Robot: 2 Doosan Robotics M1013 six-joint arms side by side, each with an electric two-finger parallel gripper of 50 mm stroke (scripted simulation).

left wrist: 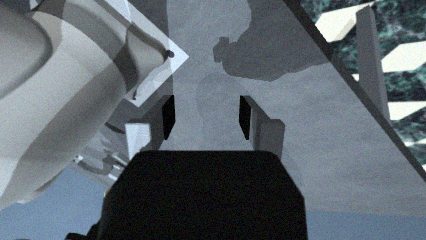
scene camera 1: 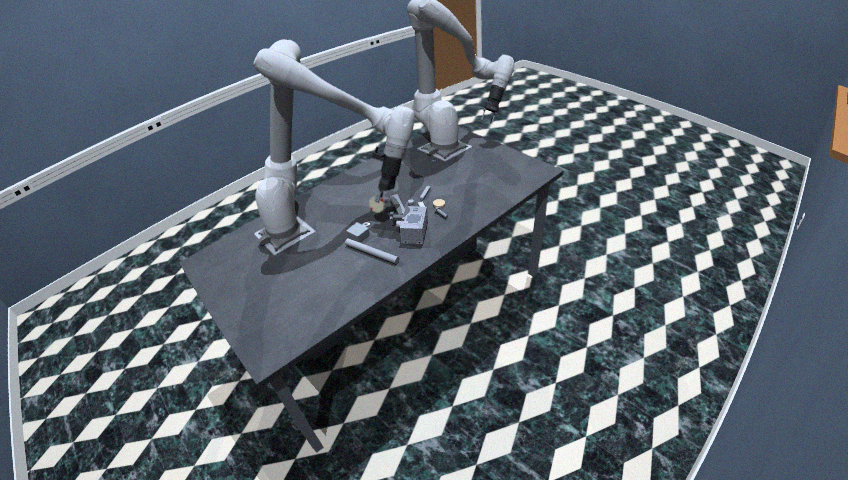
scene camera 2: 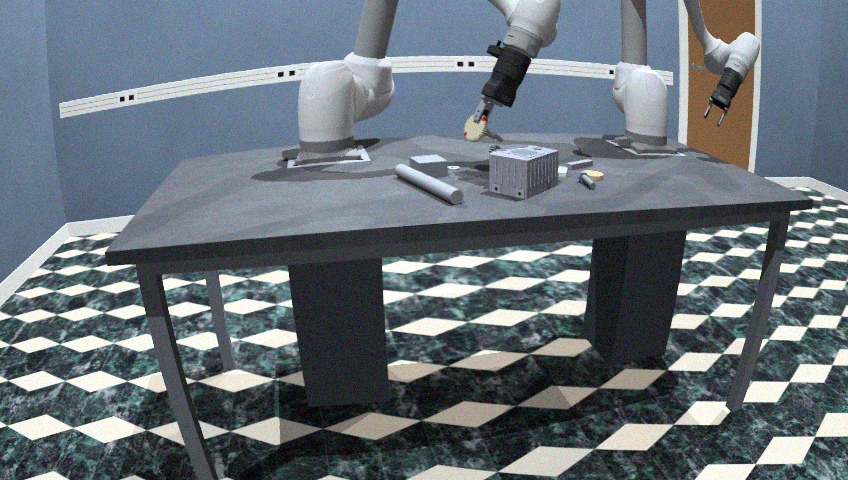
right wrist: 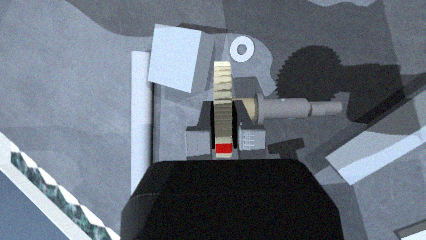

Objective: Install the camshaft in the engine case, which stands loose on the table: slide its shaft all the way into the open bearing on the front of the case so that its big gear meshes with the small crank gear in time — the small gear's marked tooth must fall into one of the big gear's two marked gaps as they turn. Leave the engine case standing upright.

The pictures show: my left gripper, my right gripper, a grey block, an engine case and a big cream gear.
My left gripper is seen too in the left wrist view. My right gripper also shows in the right wrist view.
